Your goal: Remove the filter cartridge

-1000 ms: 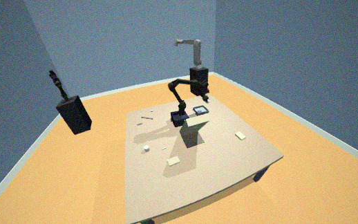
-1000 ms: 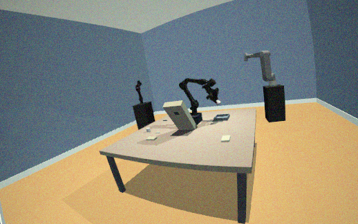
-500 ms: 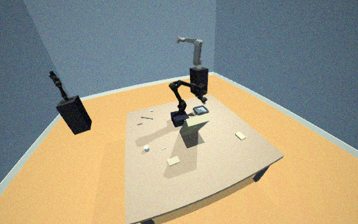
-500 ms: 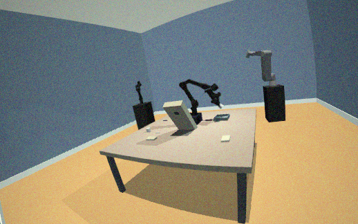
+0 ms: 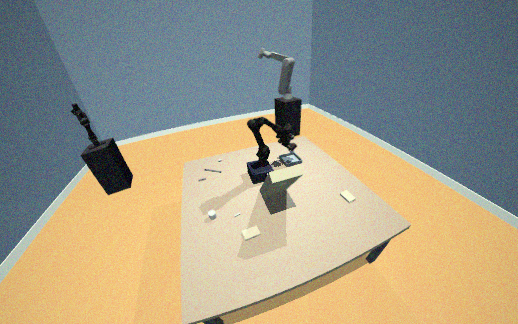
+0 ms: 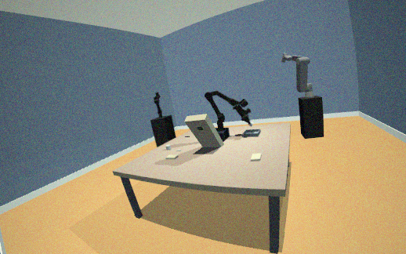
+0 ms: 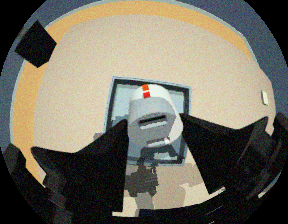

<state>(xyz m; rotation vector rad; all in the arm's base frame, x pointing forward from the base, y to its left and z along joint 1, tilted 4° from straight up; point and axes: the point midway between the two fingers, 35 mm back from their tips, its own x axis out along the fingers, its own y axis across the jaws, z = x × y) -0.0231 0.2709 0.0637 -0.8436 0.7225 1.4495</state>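
Right now the round filter cartridge is right at my gripper tip. The rest, counted from my gripper tip: grey-blue tray: 100 mm below; then service panel: 330 mm ahead, 340 mm to the right, 40 mm above.
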